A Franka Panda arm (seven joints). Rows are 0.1 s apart.
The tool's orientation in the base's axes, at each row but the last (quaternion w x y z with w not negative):
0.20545 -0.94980 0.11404 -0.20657
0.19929 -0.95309 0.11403 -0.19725
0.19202 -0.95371 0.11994 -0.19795
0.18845 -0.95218 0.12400 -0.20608
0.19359 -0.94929 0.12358 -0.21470
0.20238 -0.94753 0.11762 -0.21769
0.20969 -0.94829 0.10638 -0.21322
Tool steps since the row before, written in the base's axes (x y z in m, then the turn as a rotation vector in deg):
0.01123 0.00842 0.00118 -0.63 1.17 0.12
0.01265 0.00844 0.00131 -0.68 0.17 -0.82
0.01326 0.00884 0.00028 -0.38 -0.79 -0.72
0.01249 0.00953 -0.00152 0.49 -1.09 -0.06
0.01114 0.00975 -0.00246 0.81 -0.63 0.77
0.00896 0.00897 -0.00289 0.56 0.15 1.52
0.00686 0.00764 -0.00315 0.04 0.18 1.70
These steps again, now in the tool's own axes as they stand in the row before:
0.00785 -0.00949 0.00684 -0.87 -1.01 0.03
0.00927 -0.00986 0.00705 -0.93 0.29 0.46
0.00924 -0.01008 0.00820 -0.34 1.06 0.20
0.00753 -0.00992 0.00970 0.75 0.93 -0.07
0.00579 -0.00937 0.01019 1.19 0.12 -0.47
0.00402 -0.00794 0.00948 1.00 -0.87 -0.94
0.00272 -0.00617 0.00836 0.59 -0.92 -1.31

